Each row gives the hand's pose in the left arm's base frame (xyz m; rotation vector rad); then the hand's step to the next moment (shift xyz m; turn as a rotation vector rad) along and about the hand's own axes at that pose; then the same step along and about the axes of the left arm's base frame.
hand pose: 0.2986 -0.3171 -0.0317 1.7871 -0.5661 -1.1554
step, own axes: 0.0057 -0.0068 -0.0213 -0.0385 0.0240 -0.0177
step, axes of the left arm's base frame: 0.0208 0.0084 -0.0053 0.0003 0.0252 0.0416
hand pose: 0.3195 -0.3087 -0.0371 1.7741 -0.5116 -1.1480
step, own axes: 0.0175 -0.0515 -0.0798 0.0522 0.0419 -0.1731
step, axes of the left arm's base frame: 0.0708 0.0500 -0.0427 0.1809 0.0241 0.0338
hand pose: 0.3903 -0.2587 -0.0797 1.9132 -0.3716 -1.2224
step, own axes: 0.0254 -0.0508 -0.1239 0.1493 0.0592 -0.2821
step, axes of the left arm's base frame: 0.1098 0.0750 -0.0301 0.3245 0.0051 0.0085
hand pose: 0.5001 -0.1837 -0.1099 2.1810 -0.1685 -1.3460
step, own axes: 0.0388 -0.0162 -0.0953 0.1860 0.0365 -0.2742
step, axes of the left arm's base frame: 0.0974 0.0363 -0.0070 0.3315 0.0066 -0.0348
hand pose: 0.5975 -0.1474 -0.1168 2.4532 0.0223 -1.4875
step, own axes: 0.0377 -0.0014 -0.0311 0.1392 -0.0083 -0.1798
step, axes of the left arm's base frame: 0.0446 0.0040 -0.0197 0.2206 0.0332 -0.0450
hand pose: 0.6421 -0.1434 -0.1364 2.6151 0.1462 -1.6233
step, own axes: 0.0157 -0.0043 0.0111 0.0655 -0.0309 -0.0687
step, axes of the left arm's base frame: -0.0034 0.0039 -0.0190 0.0866 0.0408 -0.0283
